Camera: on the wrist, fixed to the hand. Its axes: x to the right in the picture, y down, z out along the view.
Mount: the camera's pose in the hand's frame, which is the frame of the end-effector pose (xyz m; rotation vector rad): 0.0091 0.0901 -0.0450 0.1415 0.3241 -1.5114
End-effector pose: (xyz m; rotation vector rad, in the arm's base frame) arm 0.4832 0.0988 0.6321 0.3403 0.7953 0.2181
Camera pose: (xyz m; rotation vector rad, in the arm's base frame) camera 0.4509 0.1946 0.6309 -0.2334 1.1941 -1.2286
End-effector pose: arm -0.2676 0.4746 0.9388 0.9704 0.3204 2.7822
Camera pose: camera -0.3115 0.3837 0.9331 0.0637 0.8402 1.4627
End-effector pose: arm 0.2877 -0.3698 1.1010 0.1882 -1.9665 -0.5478
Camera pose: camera 0.3333 -0.3067 1.1656 1.7836 -1.2302 -1.1856
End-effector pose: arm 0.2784 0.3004 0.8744 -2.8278 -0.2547 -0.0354
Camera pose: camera 0.3035 0.2039 0.8913 -1.7873 -2.0222 -0.7078
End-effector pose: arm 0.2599 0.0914 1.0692 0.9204 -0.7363 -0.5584
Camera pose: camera 0.3109 0.1525 1.1316 1.5795 0.3704 -1.6171
